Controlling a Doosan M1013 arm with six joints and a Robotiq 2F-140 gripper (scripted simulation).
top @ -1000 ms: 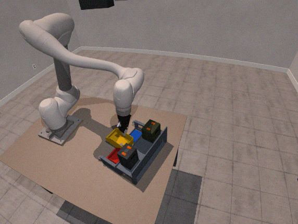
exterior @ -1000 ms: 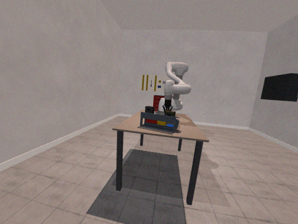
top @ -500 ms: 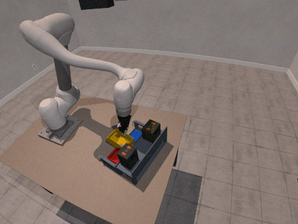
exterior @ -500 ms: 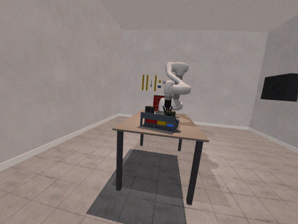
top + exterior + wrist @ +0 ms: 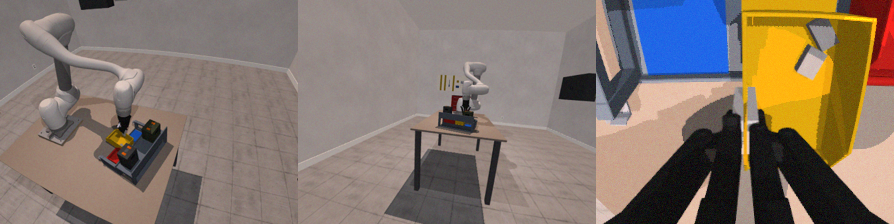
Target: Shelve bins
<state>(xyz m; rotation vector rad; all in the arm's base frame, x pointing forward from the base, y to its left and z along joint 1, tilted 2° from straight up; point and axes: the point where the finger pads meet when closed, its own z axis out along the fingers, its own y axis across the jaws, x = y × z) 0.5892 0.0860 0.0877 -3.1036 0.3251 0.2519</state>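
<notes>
Right now my hand is 50 mm to the left of the yellow bin, 40 mm above it and 20 mm past it. From my hand the other things lie so: red bin (170 mm to the right, 50 mm below, 50 mm ahead); then grey shelf (180 mm ahead, 80 mm to the right).
</notes>
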